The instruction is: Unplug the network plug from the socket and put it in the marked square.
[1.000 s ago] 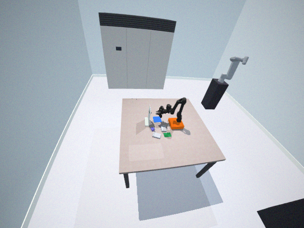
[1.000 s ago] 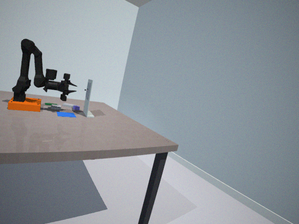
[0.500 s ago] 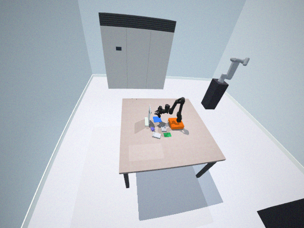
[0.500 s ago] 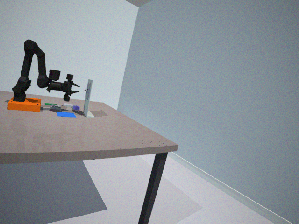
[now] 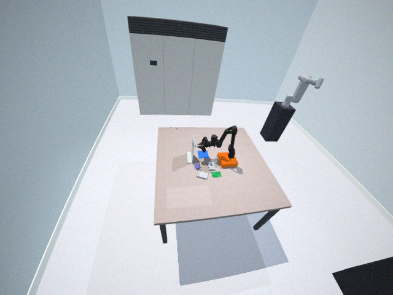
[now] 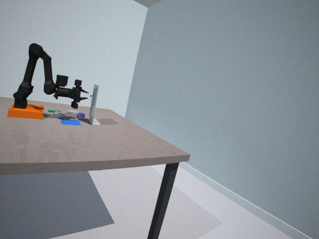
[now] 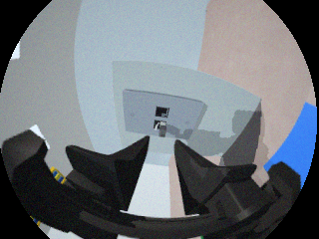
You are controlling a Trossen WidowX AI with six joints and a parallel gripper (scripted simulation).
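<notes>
Right now the white network plug is 3 cm ahead of my gripper tip. Also, from my gripper tip: grey panel 5 cm ahead, 1 cm to the right, 6 cm below; blue marked square 10 cm behind, 5 cm to the right, 18 cm below.
</notes>
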